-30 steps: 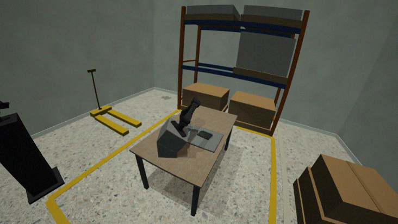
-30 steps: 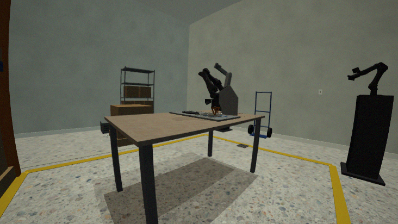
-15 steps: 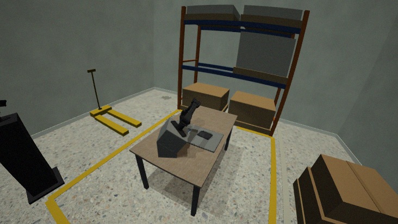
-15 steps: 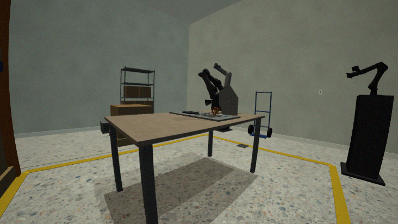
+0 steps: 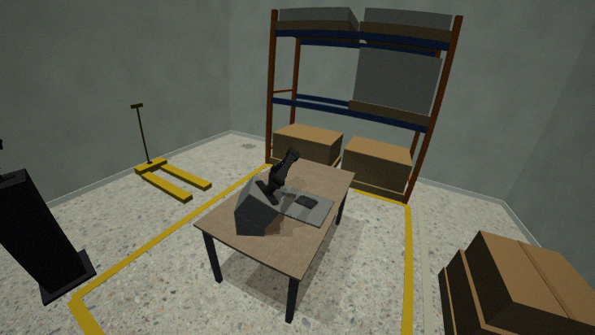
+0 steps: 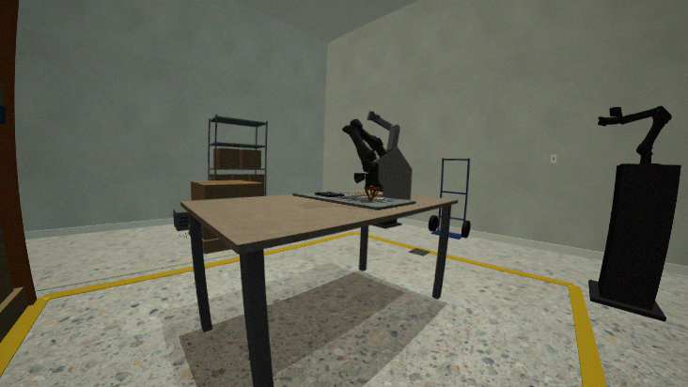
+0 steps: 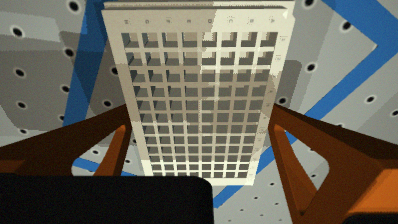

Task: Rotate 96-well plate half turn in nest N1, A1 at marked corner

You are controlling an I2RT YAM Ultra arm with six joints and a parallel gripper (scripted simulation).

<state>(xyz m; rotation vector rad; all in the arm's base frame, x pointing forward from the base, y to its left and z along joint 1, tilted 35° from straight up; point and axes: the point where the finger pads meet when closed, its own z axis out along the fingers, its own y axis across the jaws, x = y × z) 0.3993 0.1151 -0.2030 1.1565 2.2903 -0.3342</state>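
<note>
Right now the cream 96-well plate is right at my hand. Also, from my hand: dark plate nest N1: 8 cm ahead, 30 cm to the right; then A1 label: 14 cm ahead, 23 cm to the right.
</note>
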